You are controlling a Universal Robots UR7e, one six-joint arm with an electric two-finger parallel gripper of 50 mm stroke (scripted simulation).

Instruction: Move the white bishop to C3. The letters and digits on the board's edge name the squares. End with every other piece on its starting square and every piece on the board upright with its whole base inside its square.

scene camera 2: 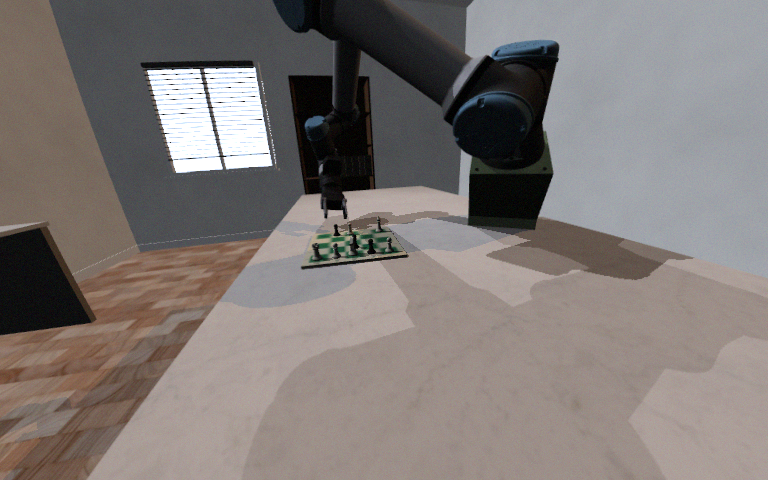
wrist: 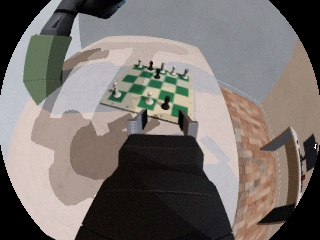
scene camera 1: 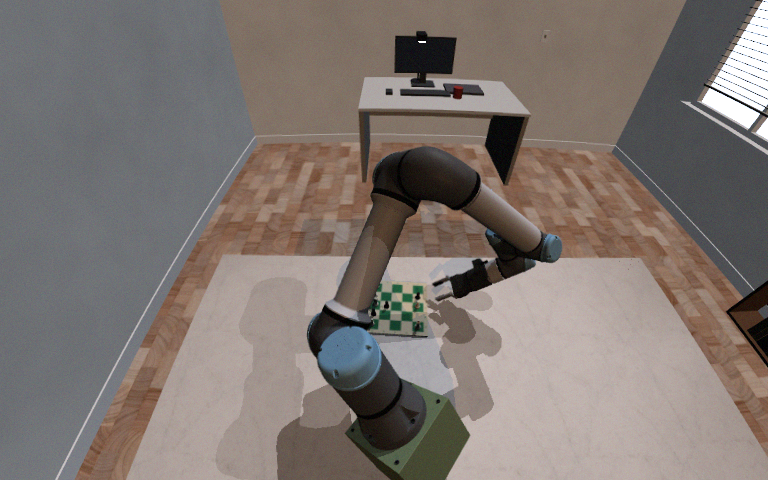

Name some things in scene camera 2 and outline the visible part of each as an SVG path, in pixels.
A chessboard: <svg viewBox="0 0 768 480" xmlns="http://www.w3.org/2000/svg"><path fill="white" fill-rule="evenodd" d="M407 253L388 227L382 227L383 232L376 232L377 228L352 230L353 235L356 235L356 242L359 245L359 248L356 249L358 252L356 256L349 256L348 254L350 252L350 237L352 237L352 235L347 235L348 231L340 231L340 236L334 236L335 232L313 234L301 269L407 257ZM333 243L338 244L337 247L341 255L340 258L332 258L334 254ZM311 244L319 243L318 250L322 256L321 260L312 260L313 249ZM369 239L373 240L373 249L376 251L375 254L367 253L369 250ZM388 237L391 238L391 247L394 249L391 253L385 252L388 244Z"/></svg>
